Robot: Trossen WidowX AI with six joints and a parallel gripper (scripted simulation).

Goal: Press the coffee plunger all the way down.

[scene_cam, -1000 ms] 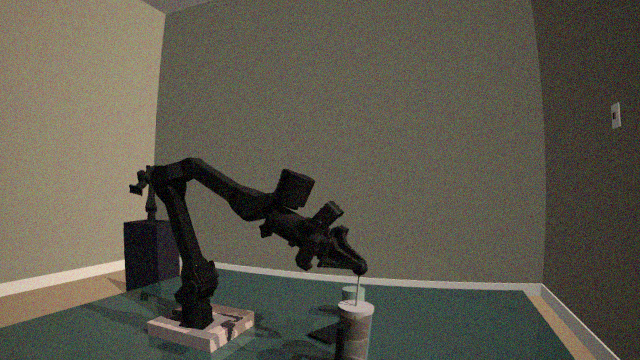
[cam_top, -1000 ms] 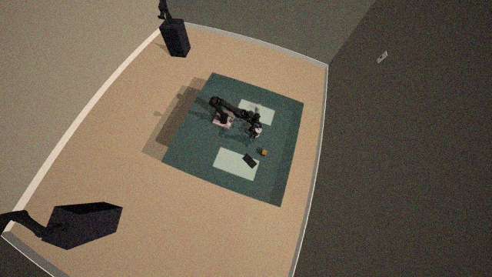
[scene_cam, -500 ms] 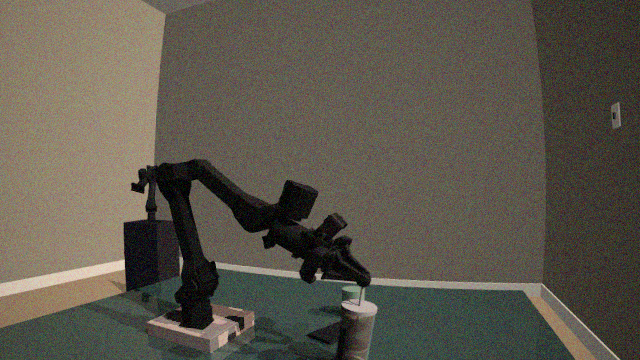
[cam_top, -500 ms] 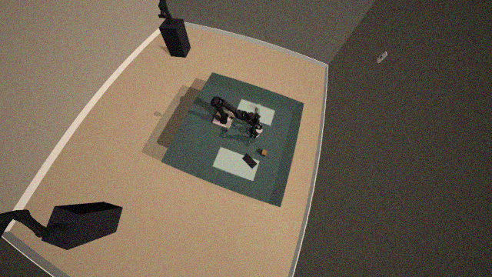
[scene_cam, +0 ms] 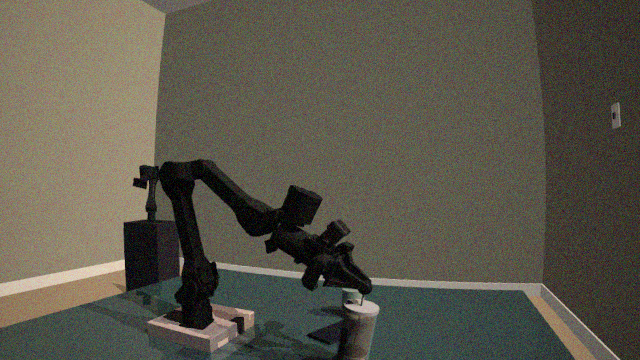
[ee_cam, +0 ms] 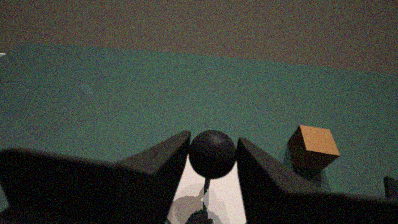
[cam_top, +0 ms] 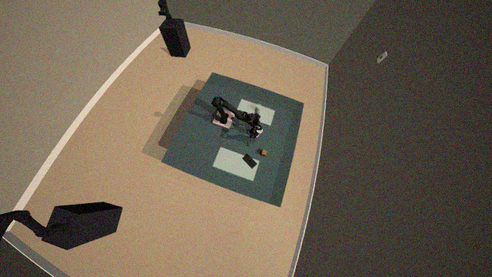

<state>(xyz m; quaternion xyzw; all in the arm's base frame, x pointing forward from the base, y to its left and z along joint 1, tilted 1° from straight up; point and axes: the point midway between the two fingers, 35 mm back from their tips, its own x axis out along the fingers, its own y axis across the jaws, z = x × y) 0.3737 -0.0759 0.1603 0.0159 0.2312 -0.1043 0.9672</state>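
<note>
The coffee press lies 20 mm behind my gripper tip, 10 mm to the right of it and 90 mm below it.
</note>
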